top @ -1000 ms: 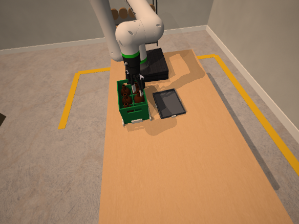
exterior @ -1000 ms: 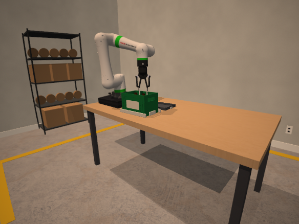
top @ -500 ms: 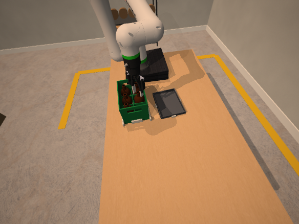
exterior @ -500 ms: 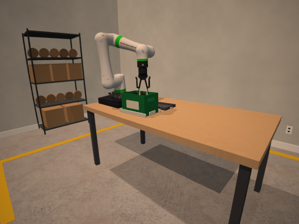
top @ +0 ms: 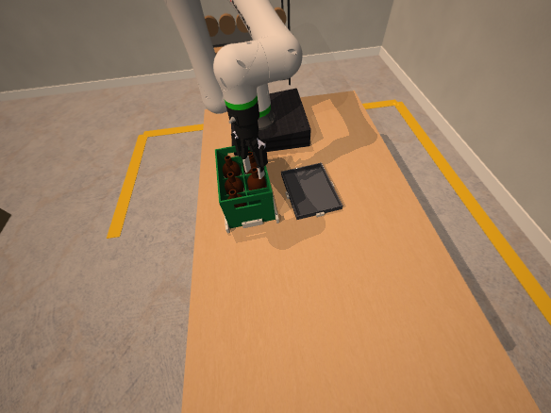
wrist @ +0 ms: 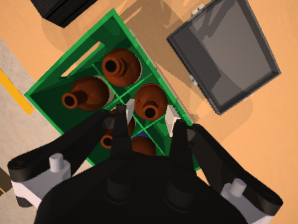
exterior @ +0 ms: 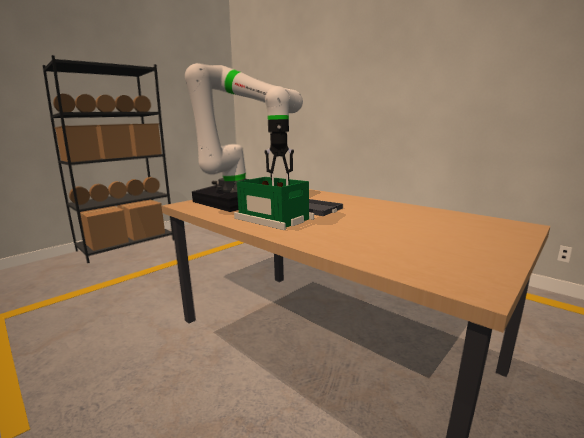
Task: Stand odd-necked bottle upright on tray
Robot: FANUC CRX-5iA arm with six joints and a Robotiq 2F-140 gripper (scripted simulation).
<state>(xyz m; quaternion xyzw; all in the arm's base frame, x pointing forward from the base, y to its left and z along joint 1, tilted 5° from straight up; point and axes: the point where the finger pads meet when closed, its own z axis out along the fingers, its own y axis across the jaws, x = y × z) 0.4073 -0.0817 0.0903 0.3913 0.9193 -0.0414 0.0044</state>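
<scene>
My hand is 90 mm above the green crate and 50 mm to the left of it. Also, from my hand: dark grey tray (220 mm to the left, 160 mm below, 30 mm ahead); then glass bottle (90 mm behind, 80 mm below).
</scene>
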